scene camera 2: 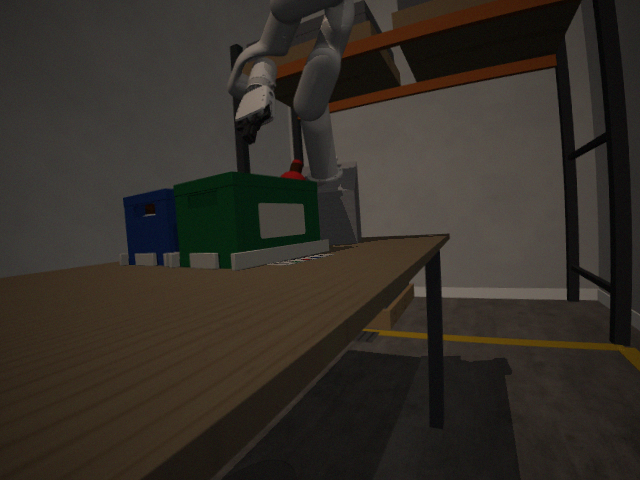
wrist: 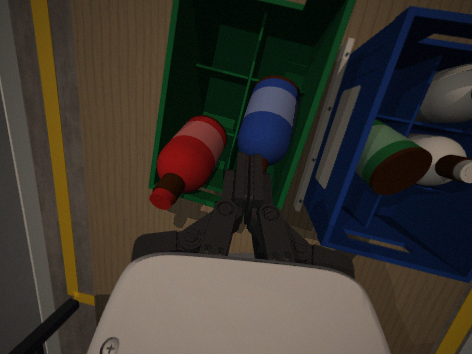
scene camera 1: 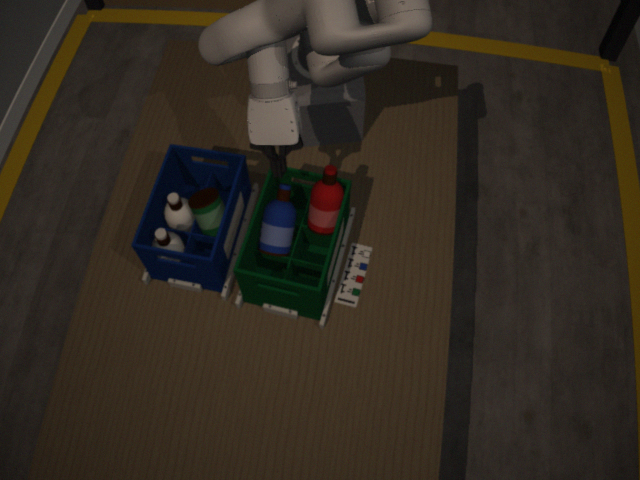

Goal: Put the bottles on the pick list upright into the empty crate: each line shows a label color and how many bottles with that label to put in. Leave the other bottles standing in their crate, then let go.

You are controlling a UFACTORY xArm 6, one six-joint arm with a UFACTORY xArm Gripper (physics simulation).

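Observation:
My gripper is shut and empty, above the robot-side end of the green crate. A blue bottle leans in that crate, its neck toward the robot; the fingers hide part of the neck in the wrist view. A red bottle also leans there, its neck above the rim. The blue crate holds two white bottles, one beside a tilted, base-up green bottle, the other nearer the front.
The pick list lies beside the green crate; its counts are too small to read. White rails edge the crates. The crates stand side by side on the wooden table. A shelf rack stands behind the robot.

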